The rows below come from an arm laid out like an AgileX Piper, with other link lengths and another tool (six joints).
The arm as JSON. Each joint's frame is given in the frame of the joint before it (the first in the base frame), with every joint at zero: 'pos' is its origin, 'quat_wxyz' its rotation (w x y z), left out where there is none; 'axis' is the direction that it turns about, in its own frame. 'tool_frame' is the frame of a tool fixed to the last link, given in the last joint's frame.
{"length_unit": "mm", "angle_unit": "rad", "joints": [
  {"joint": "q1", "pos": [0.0, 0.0, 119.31], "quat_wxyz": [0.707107, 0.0, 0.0, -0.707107], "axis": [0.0, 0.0, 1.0]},
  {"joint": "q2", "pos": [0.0, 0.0, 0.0], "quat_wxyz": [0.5, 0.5, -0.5, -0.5], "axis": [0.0, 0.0, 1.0]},
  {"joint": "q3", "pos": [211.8, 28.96, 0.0], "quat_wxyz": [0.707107, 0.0, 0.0, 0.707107], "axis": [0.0, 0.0, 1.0]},
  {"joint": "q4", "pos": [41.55, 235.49, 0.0], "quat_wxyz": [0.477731, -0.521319, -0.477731, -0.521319], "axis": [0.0, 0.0, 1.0]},
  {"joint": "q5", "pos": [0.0, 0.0, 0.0], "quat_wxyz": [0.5, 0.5, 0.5, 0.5], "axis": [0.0, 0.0, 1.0]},
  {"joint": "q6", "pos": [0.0, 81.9, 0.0], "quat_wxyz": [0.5, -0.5, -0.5, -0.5], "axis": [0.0, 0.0, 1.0]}
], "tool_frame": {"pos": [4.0, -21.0, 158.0], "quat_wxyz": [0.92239, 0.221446, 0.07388, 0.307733]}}
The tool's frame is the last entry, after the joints.
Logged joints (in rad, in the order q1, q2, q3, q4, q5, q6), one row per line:
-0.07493 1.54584 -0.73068 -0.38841 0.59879 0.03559
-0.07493 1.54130 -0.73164 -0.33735 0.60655 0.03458
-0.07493 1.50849 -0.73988 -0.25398 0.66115 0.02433
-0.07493 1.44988 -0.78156 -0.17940 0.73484 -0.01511
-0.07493 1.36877 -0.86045 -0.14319 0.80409 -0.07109
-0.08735 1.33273 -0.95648 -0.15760 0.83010 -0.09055
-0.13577 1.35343 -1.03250 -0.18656 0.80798 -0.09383
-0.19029 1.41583 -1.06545 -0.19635 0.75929 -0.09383
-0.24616 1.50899 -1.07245 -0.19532 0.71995 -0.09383
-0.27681 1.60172 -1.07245 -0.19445 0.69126 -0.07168
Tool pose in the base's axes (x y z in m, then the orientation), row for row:
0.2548 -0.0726 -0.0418 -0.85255 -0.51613 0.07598 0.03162
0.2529 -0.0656 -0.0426 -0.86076 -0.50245 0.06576 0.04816
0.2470 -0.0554 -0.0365 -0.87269 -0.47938 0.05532 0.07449
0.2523 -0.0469 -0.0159 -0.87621 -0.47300 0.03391 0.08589
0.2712 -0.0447 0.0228 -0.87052 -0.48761 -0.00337 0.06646
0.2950 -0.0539 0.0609 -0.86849 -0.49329 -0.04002 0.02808
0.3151 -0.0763 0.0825 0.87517 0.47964 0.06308 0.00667
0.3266 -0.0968 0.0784 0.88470 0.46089 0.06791 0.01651
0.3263 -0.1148 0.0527 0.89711 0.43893 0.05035 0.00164
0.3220 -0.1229 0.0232 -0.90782 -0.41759 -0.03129 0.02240
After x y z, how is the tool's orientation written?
As a quaternion, x y z w.
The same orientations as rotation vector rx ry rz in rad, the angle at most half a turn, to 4 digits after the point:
-2.6257 -1.5896 0.2340
-2.6243 -1.5319 0.2005
-2.6188 -1.4385 0.1660
-2.6116 -1.4098 0.1011
-2.6248 -1.4703 -0.0102
-2.6807 -1.5226 -0.1235
2.7378 1.5005 0.1973
2.7505 1.4329 0.2111
2.8154 1.3775 0.1580
-2.8120 -1.2935 -0.0969

